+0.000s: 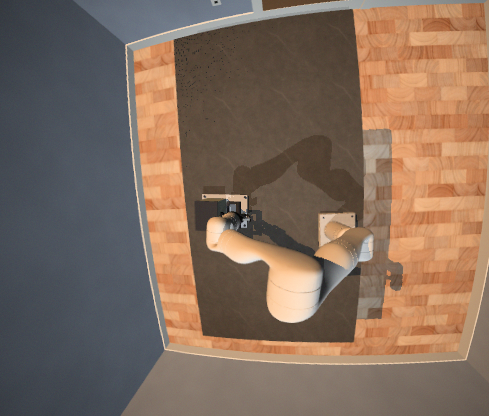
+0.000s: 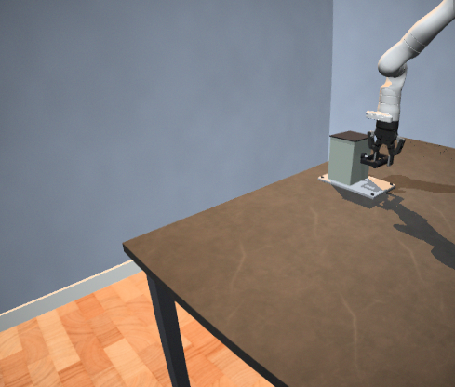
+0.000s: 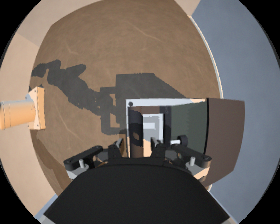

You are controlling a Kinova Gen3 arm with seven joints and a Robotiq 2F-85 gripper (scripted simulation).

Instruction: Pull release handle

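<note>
The black release handle is 50 mm ahead of my hand and 10 mm below it. The rest, counted from my hand: light baseplate (110 mm below, 90 mm ahead).
</note>
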